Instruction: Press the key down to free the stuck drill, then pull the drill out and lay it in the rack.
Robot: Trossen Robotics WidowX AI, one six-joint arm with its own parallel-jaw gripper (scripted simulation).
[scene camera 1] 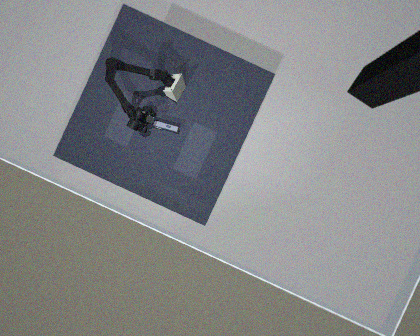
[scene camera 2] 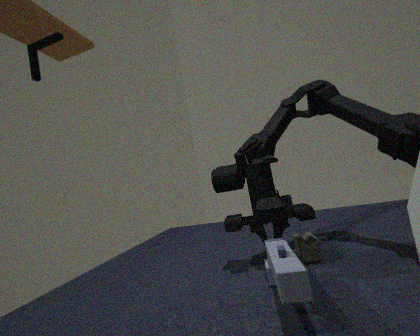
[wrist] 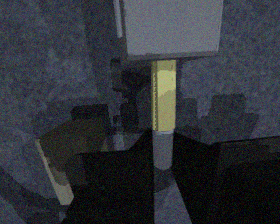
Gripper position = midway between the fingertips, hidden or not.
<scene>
In view: my gripper (scene camera 2: 275, 257).
My gripper also shows in the wrist view (wrist: 155, 132).
</scene>
